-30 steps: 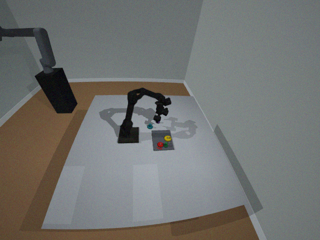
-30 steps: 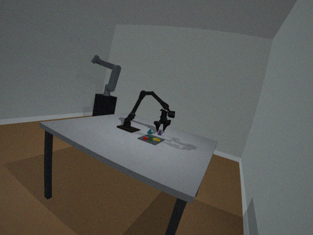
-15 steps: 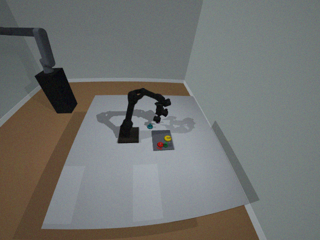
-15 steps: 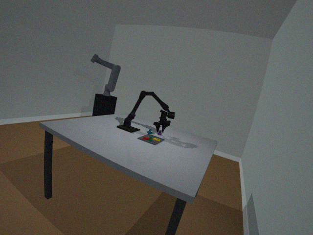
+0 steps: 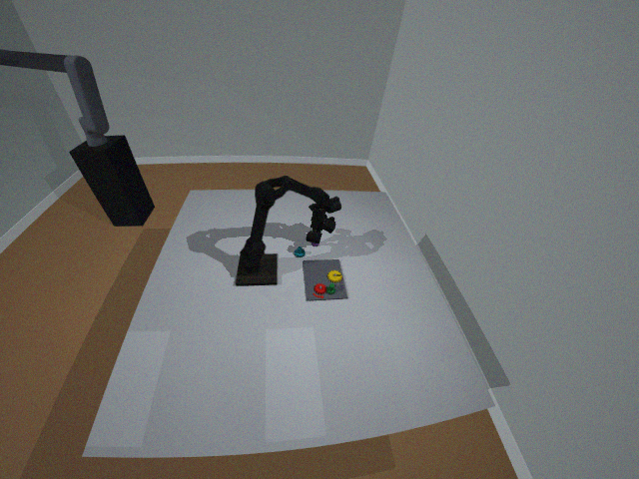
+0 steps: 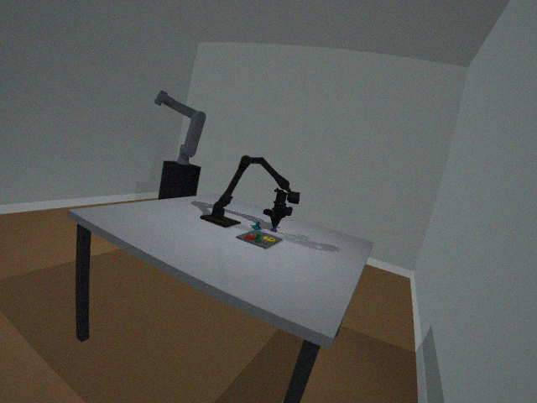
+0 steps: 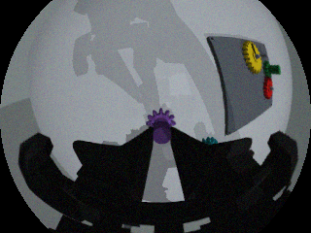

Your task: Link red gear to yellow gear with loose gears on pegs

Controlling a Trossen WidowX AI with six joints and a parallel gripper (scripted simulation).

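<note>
My gripper tip is now 40 mm short of the green gear and 280 mm to the left of it. Round my gripper tip: yellow gear (70 mm ahead, 210 mm to the right, 10 mm below); purple gear (10 mm below); teal gear (80 mm behind, 60 mm to the right, 10 mm below).
</note>
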